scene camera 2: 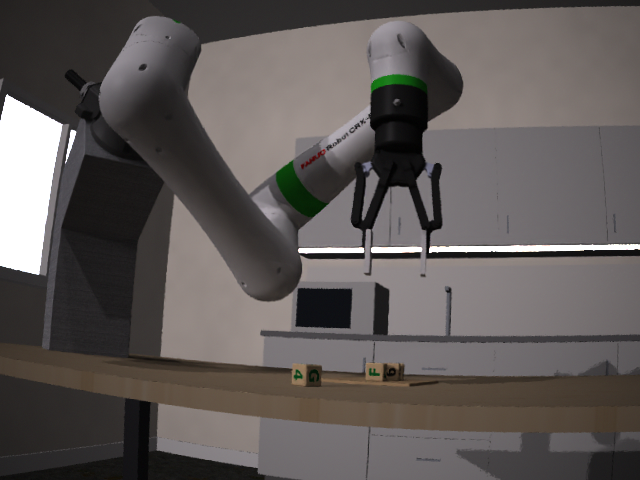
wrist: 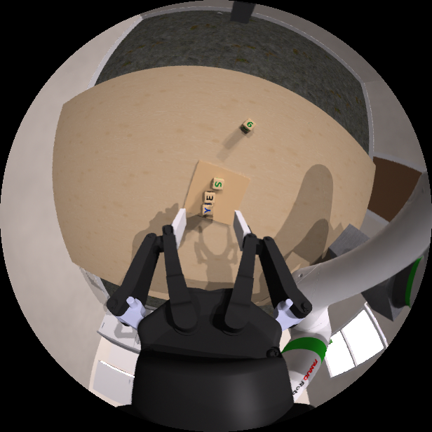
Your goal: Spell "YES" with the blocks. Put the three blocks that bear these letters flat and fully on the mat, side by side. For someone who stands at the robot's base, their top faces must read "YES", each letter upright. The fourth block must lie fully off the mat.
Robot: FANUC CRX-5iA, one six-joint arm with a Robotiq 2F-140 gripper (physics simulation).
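Note:
My gripper is open and empty, high above the mat. In the wrist view the blue Y block is near the mat's lower edge; whether it lies fully on the mat is hard to tell. The black E block is close above it. The green S block is farther up, offset right, with a small gap. From the base side the order is Y, E, S. The fourth block lies off the mat, a green 6 or 9 on top.
The wooden table carries the mat and blocks. The robot's arm reaches in from the base at the left of the scene view. A microwave stands on a counter behind the table.

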